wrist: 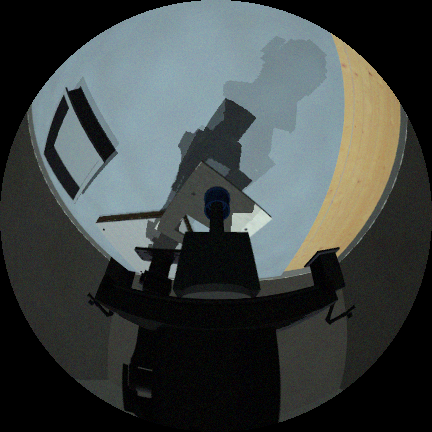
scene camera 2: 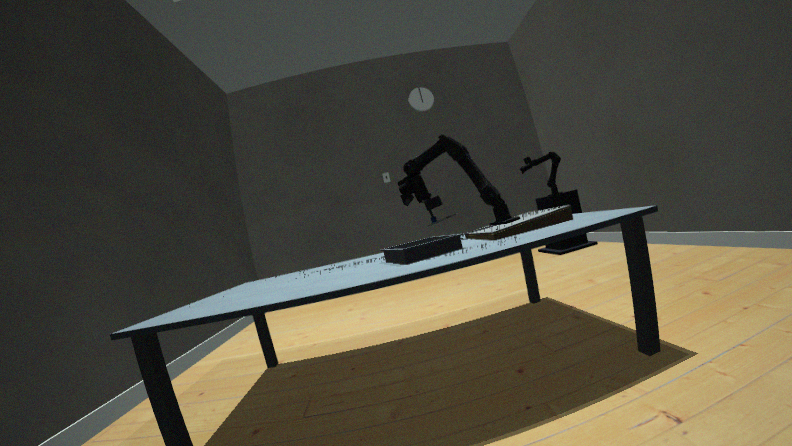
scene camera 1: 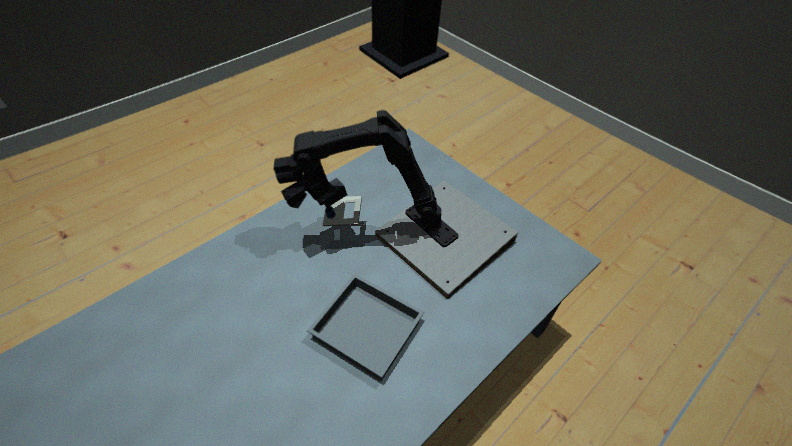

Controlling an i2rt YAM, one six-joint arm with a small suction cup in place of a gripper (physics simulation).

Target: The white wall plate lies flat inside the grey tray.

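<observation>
The white wall plate [scene camera 1: 339, 220] [scene camera 2: 446, 216] [wrist: 200, 180] has a rectangular opening and hangs under my suction cup [scene camera 1: 330, 212] [scene camera 2: 433, 219] [wrist: 217, 196], near one end of the plate. It is raised clear of the table, roughly level, with its shadow below. My gripper is shut on the plate. The grey tray [scene camera 1: 365, 332] [scene camera 2: 423, 250] [wrist: 75, 150] stands on the table, apart from the plate, nearer the front in scene camera 1. Its floor is bare in that view.
The arm's base is on a pale square board [scene camera 1: 476, 238] [scene camera 2: 548, 218] [wrist: 117, 235], beside the tray on the blue-grey table [scene camera 1: 193, 343] [scene camera 2: 310, 282] [wrist: 150, 75]. Behind the table a black pedestal [scene camera 1: 404, 27] [scene camera 2: 559, 199] stands on the floor, with a second arm [scene camera 2: 554, 166] on it.
</observation>
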